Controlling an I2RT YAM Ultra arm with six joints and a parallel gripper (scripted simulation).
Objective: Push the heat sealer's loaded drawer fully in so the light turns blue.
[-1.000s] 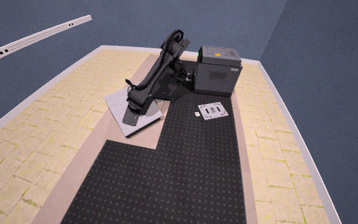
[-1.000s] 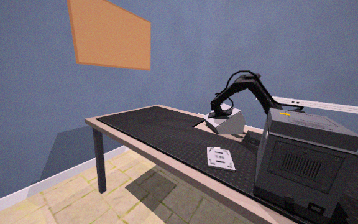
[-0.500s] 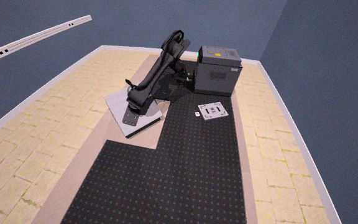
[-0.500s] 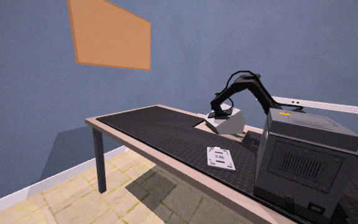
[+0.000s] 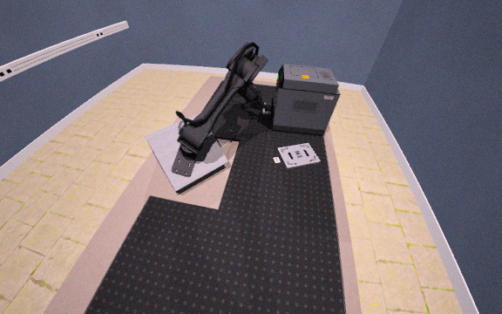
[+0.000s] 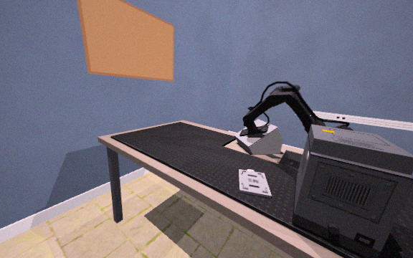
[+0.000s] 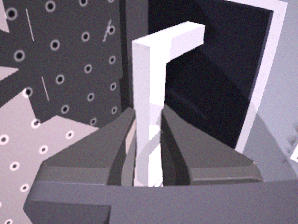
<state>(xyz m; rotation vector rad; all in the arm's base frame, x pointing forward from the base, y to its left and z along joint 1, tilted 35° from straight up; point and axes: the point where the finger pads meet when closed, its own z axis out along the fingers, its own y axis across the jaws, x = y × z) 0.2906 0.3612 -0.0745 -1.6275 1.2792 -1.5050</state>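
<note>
My gripper is now 10 cm short of the sealer drawer, 1 cm to the left of it and 1 cm above it. Also, from my hand: white tag (29 cm to the right, 8 cm below, 5 cm ahead).
</note>
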